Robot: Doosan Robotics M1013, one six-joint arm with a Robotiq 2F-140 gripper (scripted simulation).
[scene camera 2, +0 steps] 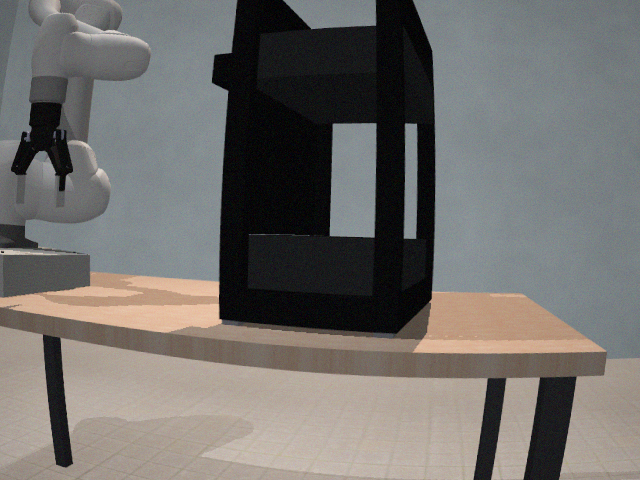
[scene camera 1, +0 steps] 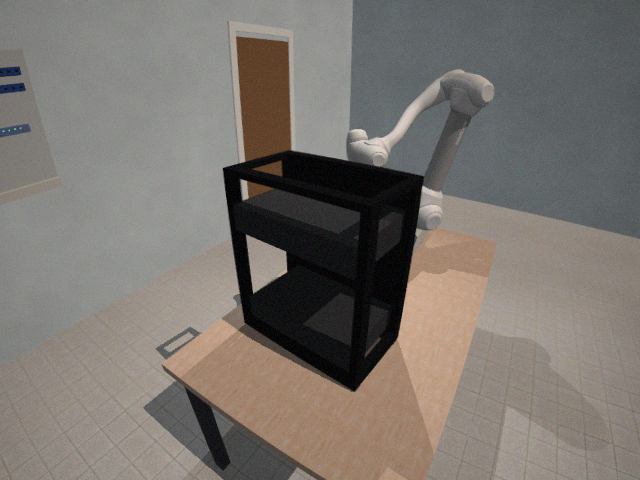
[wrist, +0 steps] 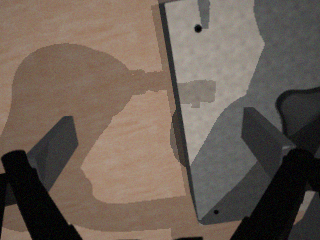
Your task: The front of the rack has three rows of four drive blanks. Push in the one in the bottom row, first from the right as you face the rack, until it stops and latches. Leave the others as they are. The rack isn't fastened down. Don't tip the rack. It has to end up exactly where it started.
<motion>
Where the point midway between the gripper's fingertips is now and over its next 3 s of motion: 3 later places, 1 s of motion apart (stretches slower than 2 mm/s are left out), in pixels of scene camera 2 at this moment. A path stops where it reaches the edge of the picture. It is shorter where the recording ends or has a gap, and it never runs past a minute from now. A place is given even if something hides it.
My gripper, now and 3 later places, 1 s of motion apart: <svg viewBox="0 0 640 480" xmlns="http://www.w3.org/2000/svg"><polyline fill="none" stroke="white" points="38,205 80,204 149,171 183,118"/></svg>
</motion>
